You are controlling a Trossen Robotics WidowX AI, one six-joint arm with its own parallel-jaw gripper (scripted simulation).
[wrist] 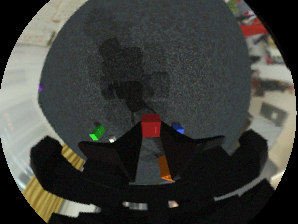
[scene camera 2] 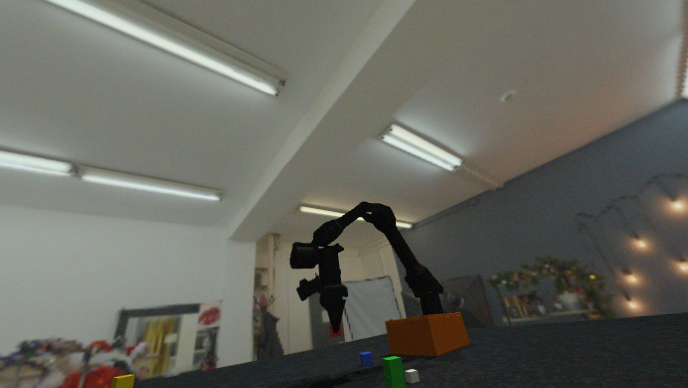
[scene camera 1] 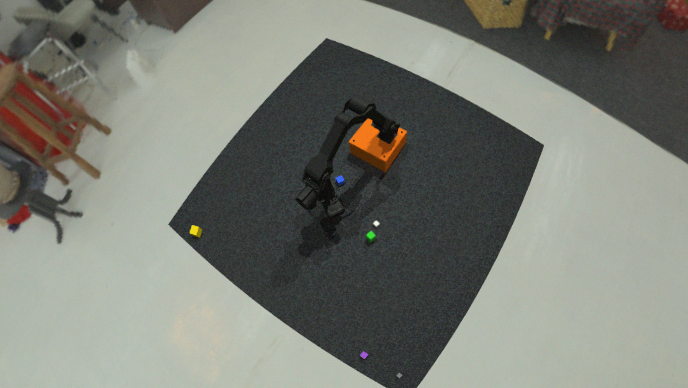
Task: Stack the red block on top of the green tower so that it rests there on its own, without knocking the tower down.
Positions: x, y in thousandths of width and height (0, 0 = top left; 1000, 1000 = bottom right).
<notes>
In view: my gripper (scene camera 2: 488, 857).
My gripper also shows in the wrist view (wrist: 505, 551).
</notes>
